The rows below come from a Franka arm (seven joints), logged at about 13 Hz.
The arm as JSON. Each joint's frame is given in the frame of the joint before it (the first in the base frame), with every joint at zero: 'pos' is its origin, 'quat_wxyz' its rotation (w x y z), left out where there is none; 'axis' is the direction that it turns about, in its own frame. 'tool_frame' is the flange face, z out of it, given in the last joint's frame.
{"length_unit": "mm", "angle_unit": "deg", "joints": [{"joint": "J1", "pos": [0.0, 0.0, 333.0], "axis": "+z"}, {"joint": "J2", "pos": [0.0, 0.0, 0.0], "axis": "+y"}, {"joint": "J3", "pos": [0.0, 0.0, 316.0], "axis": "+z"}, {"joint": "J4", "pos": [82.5, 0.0, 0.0], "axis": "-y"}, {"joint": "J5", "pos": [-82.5, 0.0, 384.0], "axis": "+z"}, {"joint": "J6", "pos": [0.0, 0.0, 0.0], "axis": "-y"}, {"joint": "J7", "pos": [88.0, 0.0, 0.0], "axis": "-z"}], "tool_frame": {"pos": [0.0, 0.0, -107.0], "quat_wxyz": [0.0, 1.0, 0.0, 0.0]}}
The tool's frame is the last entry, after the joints.
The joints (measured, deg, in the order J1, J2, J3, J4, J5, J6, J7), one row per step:
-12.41, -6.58, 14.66, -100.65, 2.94, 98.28, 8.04
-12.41, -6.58, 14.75, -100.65, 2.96, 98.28, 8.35
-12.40, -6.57, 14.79, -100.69, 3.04, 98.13, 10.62
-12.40, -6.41, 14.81, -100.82, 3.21, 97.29, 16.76
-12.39, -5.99, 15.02, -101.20, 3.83, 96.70, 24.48
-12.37, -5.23, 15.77, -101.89, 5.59, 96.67, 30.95
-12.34, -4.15, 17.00, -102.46, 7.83, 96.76, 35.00
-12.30, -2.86, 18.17, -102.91, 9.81, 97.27, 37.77
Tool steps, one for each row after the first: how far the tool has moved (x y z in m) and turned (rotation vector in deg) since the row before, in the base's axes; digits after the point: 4 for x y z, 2 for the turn. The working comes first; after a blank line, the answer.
Tool pose at each row, in the base's axes (x y z in m, rotation vector in deg; the steps are taken from these numbers as rounded here):
0.5304, 0.0328, 0.6091, -178.03, 9.56, -6.03
0.5304, 0.0337, 0.6090, -177.99, 9.90, -6.01
0.5301, 0.0343, 0.6083, -177.64, 13.35, -5.63
0.5292, 0.0345, 0.6045, -176.51, 22.82, -3.69
0.5296, 0.0372, 0.5966, -174.14, 34.35, -1.13
0.5315, 0.0466, 0.5840, -170.76, 43.01, 2.13
0.5341, 0.0613, 0.5698, -167.80, 47.23, 5.84
0.5378, 0.0748, 0.5555, -165.37, 49.67, 9.01

0.0000, 0.0009, -0.0001, 0.03, 0.01, -0.22
-0.0003, 0.0006, -0.0007, 0.23, 0.26, -2.22
-0.0009, 0.0002, -0.0038, 0.51, 1.30, -6.11
0.0004, 0.0027, -0.0079, 0.90, 1.67, -7.54
0.0019, 0.0094, -0.0126, 1.84, 1.92, -5.90
0.0026, 0.0147, -0.0142, 2.23, 2.07, -3.10
0.0037, 0.0135, -0.0143, 2.00, 1.75, -1.93

